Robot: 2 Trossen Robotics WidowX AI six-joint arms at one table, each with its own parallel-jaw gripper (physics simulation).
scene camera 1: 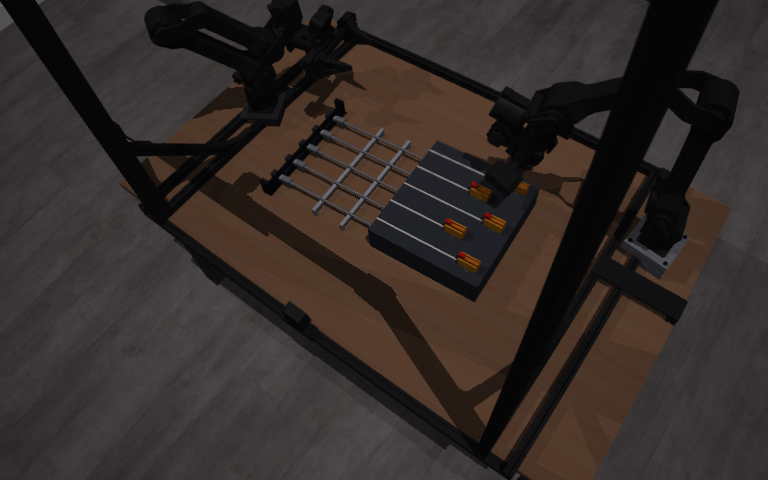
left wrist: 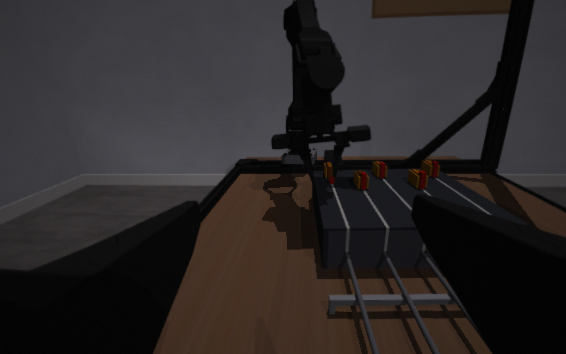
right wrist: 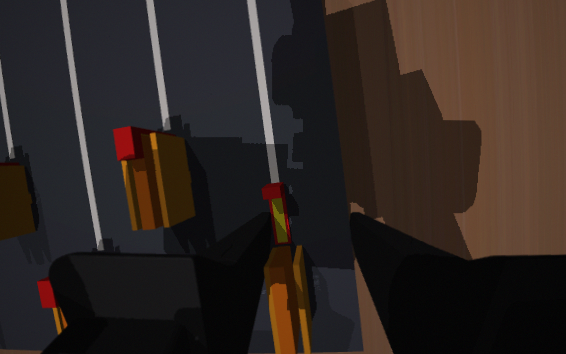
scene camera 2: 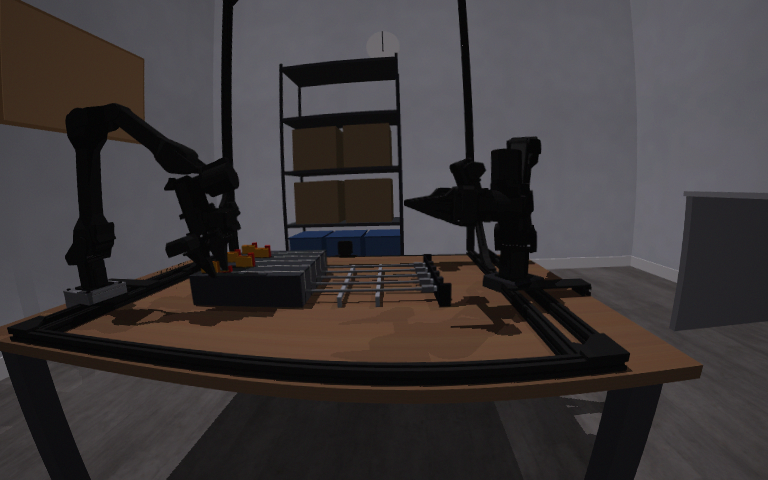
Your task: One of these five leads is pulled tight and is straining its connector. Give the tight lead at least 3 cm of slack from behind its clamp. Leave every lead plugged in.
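Frame: origin at the left arm's base, x left, y back, z up, level; centimetres.
Where they show: left gripper, between the fingertips: [scene camera 1: 362,55] [left wrist: 306,208] [scene camera 2: 406,203]; right gripper, between the fingertips: [left wrist: 323,181] [right wrist: 310,221] [scene camera 2: 220,274]; left arm's base, origin of its link: [scene camera 1: 263,103] [scene camera 2: 513,276]; right arm's base, origin of its link: [scene camera 1: 657,238] [scene camera 2: 95,286].
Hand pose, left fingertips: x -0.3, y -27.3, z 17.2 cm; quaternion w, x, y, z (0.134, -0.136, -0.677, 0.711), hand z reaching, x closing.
Observation:
Things, the pixels of their top centre, and the offset from my left fingertips. "*": a spot on its surface instead.
- farthest lead's orange piece, a spot on its surface: [right wrist: 285,298] [scene camera 1: 516,181] * dx -23.3, dy -35.0, dz -11.0 cm
- lead's, a spot on its surface: [right wrist: 264,105] * dx -20.0, dy -27.5, dz -13.3 cm
- yellow tab, a spot on its surface: [right wrist: 278,218] * dx -22.4, dy -32.4, dz -13.1 cm
Five grey leads [scene camera 1: 358,164] run from a black connector rail [scene camera 1: 301,149] [scene camera 2: 440,283] across two grey cross bars [scene camera 1: 349,173] onto a dark block [scene camera 1: 430,248] [scene camera 2: 249,288]. Each lead ends at an orange clamp piece with a red tab. My right gripper [scene camera 1: 502,183] [scene camera 2: 201,259] [left wrist: 323,181] [right wrist: 310,221] is low over the block's far corner. It straddles the farthest lead's orange piece [right wrist: 285,298] [scene camera 1: 522,188], half closed, with a gap showing on one side. That lead's [right wrist: 264,105] red and yellow tab [right wrist: 278,218] lies at the fingertips. My left gripper [scene camera 1: 334,26] [scene camera 2: 411,202] is open and empty, high behind the connector rail.
Four other orange pieces [scene camera 1: 480,191] [scene camera 1: 494,222] [scene camera 1: 454,228] [scene camera 1: 469,262] sit on the block; one [right wrist: 159,175] is close beside the right gripper. A black frame rail [scene camera 1: 430,71] edges the table. A shelf rack [scene camera 2: 282,157] with boxes stands behind.

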